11 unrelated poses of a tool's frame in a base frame.
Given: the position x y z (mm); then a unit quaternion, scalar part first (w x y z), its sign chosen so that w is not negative.
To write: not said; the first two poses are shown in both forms.
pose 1, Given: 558.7 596.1 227.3 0.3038 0.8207 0.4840 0.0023
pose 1, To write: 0.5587 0.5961 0.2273 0.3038 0.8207 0.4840 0.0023
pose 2, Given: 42.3 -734.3 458.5 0.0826 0.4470 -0.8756 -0.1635
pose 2, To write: 0.0423 -0.7343 0.4585 0.0826 0.4470 -0.8756 -0.1635
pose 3, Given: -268.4 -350.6 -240.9 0.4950 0.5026 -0.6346 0.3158
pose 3, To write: -0.2684 -0.3506 -0.2409 0.4950 0.5026 -0.6346 0.3158
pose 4, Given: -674.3 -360.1 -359.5 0.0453 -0.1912 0.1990 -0.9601
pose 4, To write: -0.6743 -0.3601 -0.3595 0.0453 -0.1912 0.1990 -0.9601
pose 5, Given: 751.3 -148.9 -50.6 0.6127 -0.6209 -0.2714 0.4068
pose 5, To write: 0.7513 -0.1489 -0.0506 0.6127 -0.6209 -0.2714 0.4068
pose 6, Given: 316.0 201.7 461.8 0.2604 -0.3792 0.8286 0.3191
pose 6, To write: 0.3160 0.2017 0.4618 0.2604 -0.3792 0.8286 0.3191
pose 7, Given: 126.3 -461.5 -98.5 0.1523 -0.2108 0.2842 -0.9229
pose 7, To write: 0.1263 -0.4615 -0.0985 0.1523 -0.2108 0.2842 -0.9229
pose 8, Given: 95.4 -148.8 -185.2 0.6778 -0.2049 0.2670 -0.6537
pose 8, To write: 0.0954 -0.1488 -0.1852 0.6778 -0.2049 0.2670 -0.6537
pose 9, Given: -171.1 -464.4 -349.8 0.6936 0.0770 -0.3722 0.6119
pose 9, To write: -0.1711 -0.4644 -0.3498 0.6936 0.0770 -0.3722 0.6119
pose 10, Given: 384.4 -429.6 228.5 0.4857 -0.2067 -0.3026 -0.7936
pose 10, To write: 0.3844 -0.4296 0.2285 0.4857 -0.2067 -0.3026 -0.7936
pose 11, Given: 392.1 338.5 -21.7 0.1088 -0.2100 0.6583 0.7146
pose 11, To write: 0.3921 0.3385 -0.0217 0.1088 -0.2100 0.6583 0.7146
